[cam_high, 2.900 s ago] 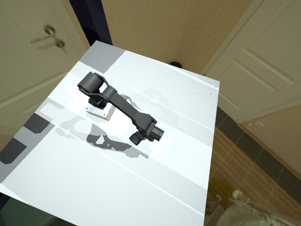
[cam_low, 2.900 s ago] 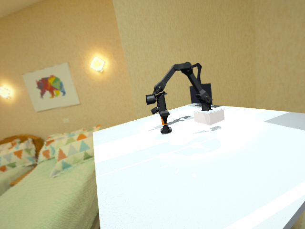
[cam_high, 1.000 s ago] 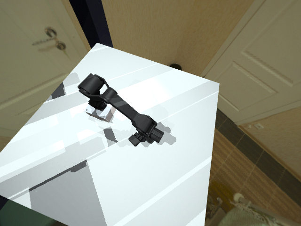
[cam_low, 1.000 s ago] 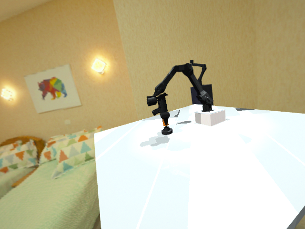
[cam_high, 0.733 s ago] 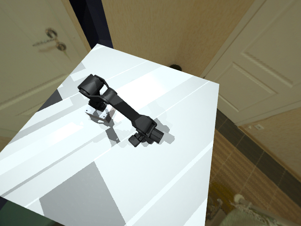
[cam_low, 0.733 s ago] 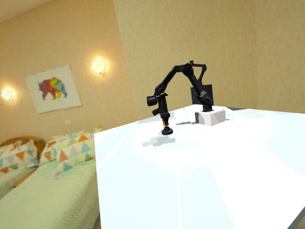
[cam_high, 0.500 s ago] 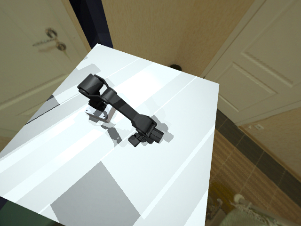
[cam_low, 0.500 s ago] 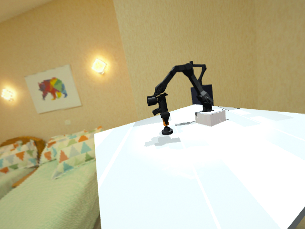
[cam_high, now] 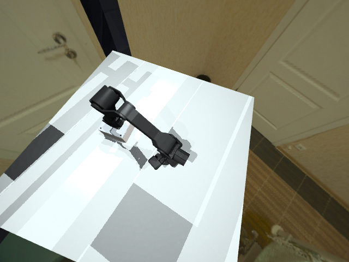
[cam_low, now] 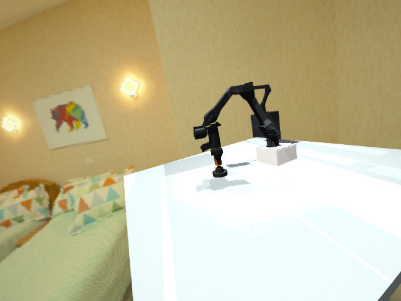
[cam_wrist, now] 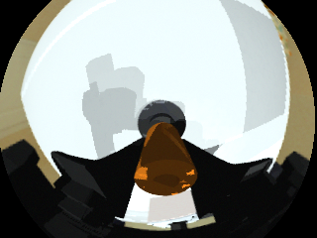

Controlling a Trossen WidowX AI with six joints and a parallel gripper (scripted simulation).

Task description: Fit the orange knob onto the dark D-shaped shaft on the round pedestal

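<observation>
The orange knob lies 2 cm above my gripper tip. Round my gripper tip: dark round pedestal (4 cm below).
</observation>
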